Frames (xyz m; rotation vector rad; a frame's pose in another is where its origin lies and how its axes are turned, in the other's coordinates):
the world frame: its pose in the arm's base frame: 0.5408 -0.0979 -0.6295 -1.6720 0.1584 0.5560
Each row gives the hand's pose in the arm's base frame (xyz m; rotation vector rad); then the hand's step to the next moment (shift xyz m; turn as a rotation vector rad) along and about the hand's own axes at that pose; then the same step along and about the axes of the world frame.
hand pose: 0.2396 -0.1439 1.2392 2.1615 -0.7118 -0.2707
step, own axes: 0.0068 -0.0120 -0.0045 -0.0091 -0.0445 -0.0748
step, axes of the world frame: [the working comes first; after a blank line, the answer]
step, axes of the arm's base frame: 0.0122 0.0050 -0.0060 0.0415 0.0759 0.0130

0.0144 -0.0005 0.0020 0.0462 -0.0428 0.0608
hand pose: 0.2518 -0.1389 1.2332 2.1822 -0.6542 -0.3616
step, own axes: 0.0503 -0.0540 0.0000 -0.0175 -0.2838 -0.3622
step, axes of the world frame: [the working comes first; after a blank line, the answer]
step, axes of the arm's base frame: 0.0594 0.0006 -0.0438 0.2458 0.3893 0.0088

0.0713 0.0146 -0.0119 0.2910 -0.1815 0.3073
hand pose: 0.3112 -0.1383 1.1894 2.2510 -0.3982 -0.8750
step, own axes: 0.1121 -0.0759 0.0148 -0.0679 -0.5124 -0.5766
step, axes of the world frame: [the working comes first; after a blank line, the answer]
step, axes of the arm's base frame: 0.0741 -0.0077 -0.1140 0.3643 0.6832 -0.0087

0.1136 0.0729 -0.0182 0.4630 -0.2694 0.5592
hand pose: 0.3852 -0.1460 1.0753 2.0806 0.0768 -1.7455
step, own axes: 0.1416 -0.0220 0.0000 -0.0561 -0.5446 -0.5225
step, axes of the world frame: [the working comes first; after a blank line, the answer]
step, axes of the arm's base frame: 0.0229 -0.0116 -0.1410 0.3068 0.6909 -0.0356

0.0801 0.1187 -0.0062 0.4262 -0.2233 0.5841
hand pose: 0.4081 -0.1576 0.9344 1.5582 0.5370 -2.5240
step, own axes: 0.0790 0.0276 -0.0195 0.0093 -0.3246 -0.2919
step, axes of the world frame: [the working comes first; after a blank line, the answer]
step, axes of the arm's base frame: -0.0120 -0.0125 -0.0842 0.1468 0.4080 -0.0511

0.0243 0.0824 -0.0021 0.2351 -0.0909 0.3565
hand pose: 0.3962 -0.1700 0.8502 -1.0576 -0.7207 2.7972
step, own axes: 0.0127 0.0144 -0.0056 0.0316 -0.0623 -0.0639
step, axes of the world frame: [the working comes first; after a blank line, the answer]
step, axes of the arm's base frame: -0.0046 -0.0077 -0.0179 0.0105 0.0881 -0.0331

0.0023 0.0193 -0.0048 0.0421 0.0088 0.0844
